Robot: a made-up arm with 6 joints. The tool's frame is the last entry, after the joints. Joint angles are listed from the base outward.
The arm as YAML. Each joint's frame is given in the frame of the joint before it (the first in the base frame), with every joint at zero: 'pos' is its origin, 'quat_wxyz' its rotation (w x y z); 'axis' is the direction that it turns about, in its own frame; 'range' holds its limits. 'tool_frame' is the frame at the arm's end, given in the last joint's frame.
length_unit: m
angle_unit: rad
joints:
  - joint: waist
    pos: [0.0, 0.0, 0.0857]
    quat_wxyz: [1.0, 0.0, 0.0, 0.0]
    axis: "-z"
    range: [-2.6, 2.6]
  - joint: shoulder
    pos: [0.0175, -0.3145, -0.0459]
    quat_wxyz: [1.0, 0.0, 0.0, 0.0]
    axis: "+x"
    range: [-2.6, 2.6]
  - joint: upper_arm
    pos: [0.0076, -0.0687, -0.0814]
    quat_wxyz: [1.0, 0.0, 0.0, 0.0]
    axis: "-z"
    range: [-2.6, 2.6]
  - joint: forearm
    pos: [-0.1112, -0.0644, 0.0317]
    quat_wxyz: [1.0, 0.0, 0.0, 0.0]
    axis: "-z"
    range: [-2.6, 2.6]
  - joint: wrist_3
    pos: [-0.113, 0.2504, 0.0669]
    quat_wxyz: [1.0, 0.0, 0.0, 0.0]
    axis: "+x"
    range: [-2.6, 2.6]
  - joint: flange
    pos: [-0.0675, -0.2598, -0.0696]
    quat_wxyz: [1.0, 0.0, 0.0, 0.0]
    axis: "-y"
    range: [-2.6, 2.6]
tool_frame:
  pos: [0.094, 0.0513, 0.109]
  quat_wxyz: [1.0, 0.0, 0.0, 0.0]
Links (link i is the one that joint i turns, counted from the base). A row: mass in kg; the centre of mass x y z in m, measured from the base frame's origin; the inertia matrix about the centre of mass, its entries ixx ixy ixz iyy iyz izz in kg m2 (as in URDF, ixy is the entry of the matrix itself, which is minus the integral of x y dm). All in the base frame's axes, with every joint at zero. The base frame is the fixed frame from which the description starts. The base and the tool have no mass.
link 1: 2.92; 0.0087 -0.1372 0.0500; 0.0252 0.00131 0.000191 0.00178 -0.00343 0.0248
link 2: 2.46; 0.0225 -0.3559 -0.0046; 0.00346 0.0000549 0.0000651 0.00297 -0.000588 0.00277
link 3: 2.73; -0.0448 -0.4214 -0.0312; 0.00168 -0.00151 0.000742 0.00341 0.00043 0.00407
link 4: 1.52; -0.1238 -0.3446 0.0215; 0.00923 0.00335 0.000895 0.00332 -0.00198 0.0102
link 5: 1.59; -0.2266 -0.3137 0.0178; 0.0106 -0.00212 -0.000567 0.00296 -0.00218 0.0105
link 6: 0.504; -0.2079 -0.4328 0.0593; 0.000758 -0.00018 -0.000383 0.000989 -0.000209 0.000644
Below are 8 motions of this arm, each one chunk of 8 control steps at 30 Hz.
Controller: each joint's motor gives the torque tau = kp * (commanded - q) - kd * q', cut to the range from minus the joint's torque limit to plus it. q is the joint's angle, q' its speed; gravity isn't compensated. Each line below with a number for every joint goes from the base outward.
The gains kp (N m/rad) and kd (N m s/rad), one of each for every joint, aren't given. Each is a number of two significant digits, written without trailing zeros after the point. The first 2 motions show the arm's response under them.
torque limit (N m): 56 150 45 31 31 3.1
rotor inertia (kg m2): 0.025 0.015 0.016 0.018 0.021 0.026
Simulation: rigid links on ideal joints. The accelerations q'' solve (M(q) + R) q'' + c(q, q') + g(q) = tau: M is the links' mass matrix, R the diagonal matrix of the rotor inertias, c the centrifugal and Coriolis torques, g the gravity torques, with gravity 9.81 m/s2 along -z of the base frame. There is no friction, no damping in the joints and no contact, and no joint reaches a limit. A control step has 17 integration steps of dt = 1/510 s. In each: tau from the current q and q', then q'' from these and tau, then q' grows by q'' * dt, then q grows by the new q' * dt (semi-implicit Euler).
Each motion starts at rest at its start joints. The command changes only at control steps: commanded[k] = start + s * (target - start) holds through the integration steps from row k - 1 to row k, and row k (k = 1, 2, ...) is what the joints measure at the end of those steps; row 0 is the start. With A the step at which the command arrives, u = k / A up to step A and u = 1 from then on. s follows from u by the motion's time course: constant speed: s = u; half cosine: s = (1 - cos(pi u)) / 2; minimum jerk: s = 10 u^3 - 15 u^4 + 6 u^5; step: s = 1 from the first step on.
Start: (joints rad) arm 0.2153 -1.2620 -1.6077 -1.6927 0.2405 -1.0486
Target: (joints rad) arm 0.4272 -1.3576 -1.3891 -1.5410 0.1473 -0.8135
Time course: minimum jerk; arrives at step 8
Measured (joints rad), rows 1 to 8:
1: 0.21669 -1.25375 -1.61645 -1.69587 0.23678 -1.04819
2: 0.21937 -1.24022 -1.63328 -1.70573 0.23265 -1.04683
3: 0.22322 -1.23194 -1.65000 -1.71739 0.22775 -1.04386
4: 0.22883 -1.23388 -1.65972 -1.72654 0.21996 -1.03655
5: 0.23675 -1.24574 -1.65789 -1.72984 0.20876 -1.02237
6: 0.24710 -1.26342 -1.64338 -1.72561 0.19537 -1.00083
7: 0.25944 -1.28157 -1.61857 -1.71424 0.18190 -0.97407
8: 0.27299 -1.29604 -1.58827 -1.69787 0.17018 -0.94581
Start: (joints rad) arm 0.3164 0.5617 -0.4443 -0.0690 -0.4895 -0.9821
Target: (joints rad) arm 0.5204 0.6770 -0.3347 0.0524 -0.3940 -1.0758
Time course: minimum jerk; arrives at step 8
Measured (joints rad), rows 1 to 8:
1: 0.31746 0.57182 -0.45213 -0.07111 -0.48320 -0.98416
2: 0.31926 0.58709 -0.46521 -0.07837 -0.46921 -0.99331
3: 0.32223 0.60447 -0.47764 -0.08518 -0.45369 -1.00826
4: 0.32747 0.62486 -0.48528 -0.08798 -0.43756 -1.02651
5: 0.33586 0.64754 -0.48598 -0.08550 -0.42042 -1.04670
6: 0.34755 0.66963 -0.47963 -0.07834 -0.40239 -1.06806
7: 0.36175 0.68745 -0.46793 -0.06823 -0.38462 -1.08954
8: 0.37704 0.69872 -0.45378 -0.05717 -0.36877 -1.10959
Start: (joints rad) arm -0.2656 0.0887 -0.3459 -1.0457 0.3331 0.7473
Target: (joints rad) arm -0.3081 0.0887 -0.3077 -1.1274 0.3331 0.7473
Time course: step
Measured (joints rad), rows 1 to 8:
1: -0.26769 0.10340 -0.33519 -1.06319 0.33640 0.74879
2: -0.27052 0.12695 -0.32859 -1.07915 0.34877 0.75085
3: -0.27344 0.14627 -0.32553 -1.09235 0.36391 0.75344
4: -0.27628 0.15825 -0.32467 -1.10320 0.37731 0.75621
5: -0.27902 0.16396 -0.32515 -1.11211 0.38750 0.75886
6: -0.28167 0.16568 -0.32638 -1.11944 0.39463 0.76124
7: -0.28427 0.16544 -0.32795 -1.12547 0.39940 0.76330
8: -0.28680 0.16456 -0.32958 -1.13040 0.40260 0.76502

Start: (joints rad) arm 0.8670 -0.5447 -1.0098 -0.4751 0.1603 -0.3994
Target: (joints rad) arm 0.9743 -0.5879 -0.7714 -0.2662 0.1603 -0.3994
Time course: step
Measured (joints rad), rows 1 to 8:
1: 0.86314 -0.53782 -0.98222 -0.45693 0.15985 -0.40256
2: 0.86227 -0.52559 -0.93554 -0.41978 0.16694 -0.41023
3: 0.86693 -0.51452 -0.88436 -0.37932 0.17951 -0.42177
4: 0.87581 -0.50748 -0.83540 -0.34062 0.19392 -0.43550
5: 0.88715 -0.50467 -0.79244 -0.30597 0.20765 -0.44945
6: 0.89935 -0.50485 -0.75743 -0.27657 0.21948 -0.46205
7: 0.91126 -0.50652 -0.73093 -0.25288 0.22910 -0.47250
8: 0.92210 -0.50862 -0.71252 -0.23478 0.23665 -0.48065

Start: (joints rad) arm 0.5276 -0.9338 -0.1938 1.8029 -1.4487 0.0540
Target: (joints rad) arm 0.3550 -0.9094 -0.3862 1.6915 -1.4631 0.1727
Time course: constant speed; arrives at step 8
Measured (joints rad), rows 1 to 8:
1: 0.52661 -0.92315 -0.19767 1.78890 -1.44964 0.05836
2: 0.52420 -0.91313 -0.20940 1.76785 -1.44816 0.06712
3: 0.51998 -0.90717 -0.22653 1.74556 -1.44644 0.07878
4: 0.51390 -0.90350 -0.24690 1.72366 -1.44539 0.09299
5: 0.50609 -0.90079 -0.26902 1.70310 -1.44523 0.10915
6: 0.49676 -0.89834 -0.29193 1.68429 -1.44595 0.12652
7: 0.48609 -0.89585 -0.31513 1.66727 -1.44746 0.14447
8: 0.47425 -0.89324 -0.33839 1.65189 -1.44965 0.16250

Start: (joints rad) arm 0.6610 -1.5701 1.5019 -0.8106 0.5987 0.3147
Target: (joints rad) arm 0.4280 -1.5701 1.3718 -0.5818 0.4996 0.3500
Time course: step
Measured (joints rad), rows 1 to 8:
1: 0.64751 -1.56040 1.46562 -0.76984 0.59300 0.32215
2: 0.62956 -1.55164 1.44002 -0.73628 0.58249 0.33537
3: 0.61191 -1.54679 1.42703 -0.70827 0.57406 0.34894
4: 0.59494 -1.54454 1.42256 -0.68419 0.56832 0.36078
5: 0.57874 -1.54356 1.42313 -0.66359 0.56471 0.37034
6: 0.56343 -1.54311 1.42614 -0.64628 0.56253 0.37777
7: 0.54912 -1.54285 1.42977 -0.63216 0.56119 0.38345
8: 0.53594 -1.54267 1.43291 -0.62103 0.56028 0.38782

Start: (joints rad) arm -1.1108 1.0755 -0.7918 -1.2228 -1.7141 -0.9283
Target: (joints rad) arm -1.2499 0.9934 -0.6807 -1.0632 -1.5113 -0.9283
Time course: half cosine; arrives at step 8
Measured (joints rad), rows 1 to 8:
1: -1.10932 1.08046 -0.79743 -1.22687 -1.71822 -0.92701
2: -1.10874 1.09086 -0.80600 -1.23388 -1.72133 -0.92102
3: -1.11087 1.10019 -0.81322 -1.23895 -1.71887 -0.91159
4: -1.11615 1.10390 -0.81672 -1.23967 -1.70980 -0.90102
5: -1.12434 1.10016 -0.81544 -1.23506 -1.69460 -0.89134
6: -1.13464 1.08965 -0.80957 -1.22550 -1.67493 -0.88411
7: -1.14592 1.07495 -0.80039 -1.21251 -1.65330 -0.88022
8: -1.15694 1.05961 -0.79000 -1.19838 -1.63257 -0.87986

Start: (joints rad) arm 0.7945 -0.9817 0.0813 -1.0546 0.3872 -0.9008
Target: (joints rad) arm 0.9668 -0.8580 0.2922 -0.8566 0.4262 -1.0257
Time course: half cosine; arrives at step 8
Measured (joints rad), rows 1 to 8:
1: 0.79361 -0.96750 0.09273 -1.05195 0.38797 -0.90205
2: 0.79246 -0.94749 0.11814 -1.03904 0.39595 -0.90822
3: 0.79341 -0.92641 0.15208 -1.01780 0.40679 -0.92005
4: 0.79760 -0.90444 0.19163 -0.99053 0.41898 -0.93638
5: 0.80530 -0.88222 0.23498 -0.95893 0.43229 -0.95617
6: 0.81621 -0.86135 0.28032 -0.92473 0.44666 -0.97842
7: 0.82957 -0.84389 0.32523 -0.88997 0.46176 -1.00186
8: 0.84415 -0.83178 0.36654 -0.85715 0.47701 -1.02488

